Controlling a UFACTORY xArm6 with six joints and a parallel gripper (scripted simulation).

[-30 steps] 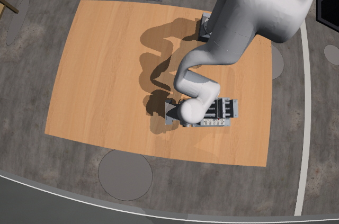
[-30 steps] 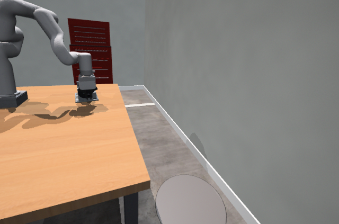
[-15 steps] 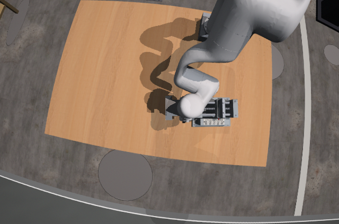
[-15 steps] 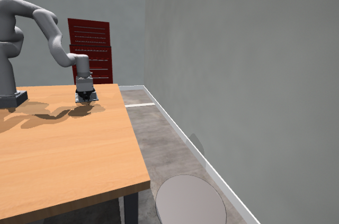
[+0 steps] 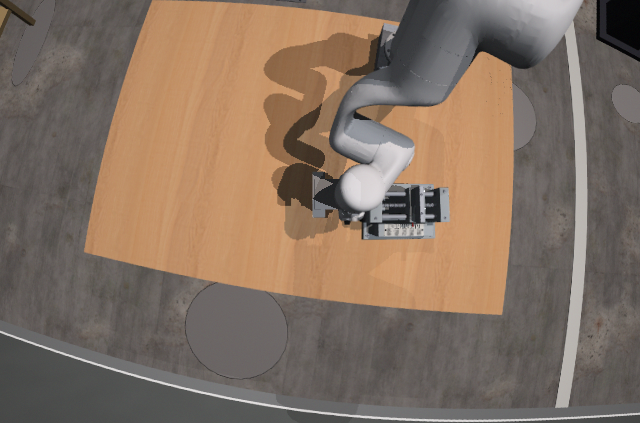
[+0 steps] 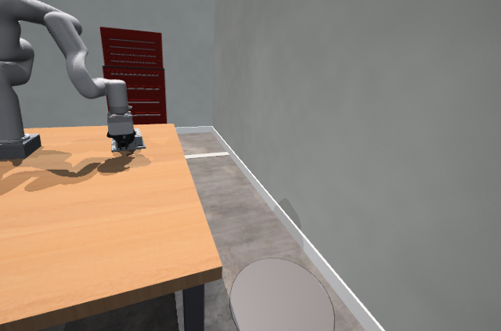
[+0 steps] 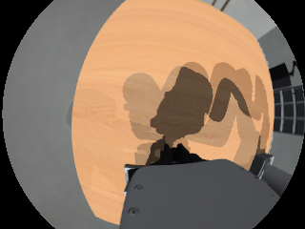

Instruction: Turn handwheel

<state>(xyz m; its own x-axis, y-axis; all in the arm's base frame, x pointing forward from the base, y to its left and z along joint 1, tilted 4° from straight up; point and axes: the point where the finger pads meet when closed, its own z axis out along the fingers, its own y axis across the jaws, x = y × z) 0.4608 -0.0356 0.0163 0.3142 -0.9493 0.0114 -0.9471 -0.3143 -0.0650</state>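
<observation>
The black handwheel is 20 mm to the left of my hand. From my hand the other things lie so: stop: 30 mm behind, 170 mm to the left, 40 mm above.
</observation>
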